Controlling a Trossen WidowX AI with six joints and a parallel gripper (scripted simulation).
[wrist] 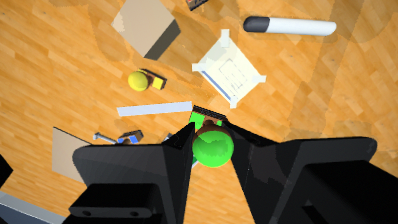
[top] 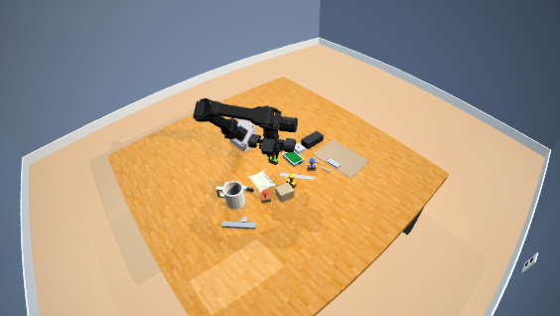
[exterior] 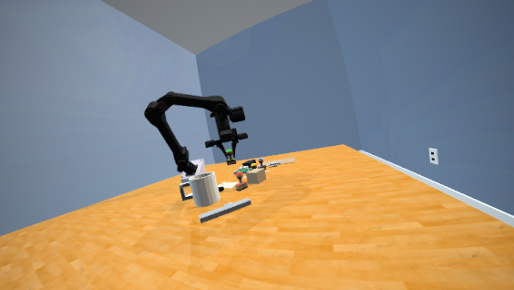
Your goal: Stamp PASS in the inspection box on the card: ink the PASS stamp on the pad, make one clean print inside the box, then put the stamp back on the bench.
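The white card lies 1 cm behind my gripper tip, 6 cm to the right of it and 10 cm below it. Round my gripper tip: yellow stamp (10 cm ahead, 1 cm to the left, 8 cm below); then green-knobbed stamp (right at my gripper tip); then grey ruler (8 cm ahead, 7 cm to the left, 10 cm below).
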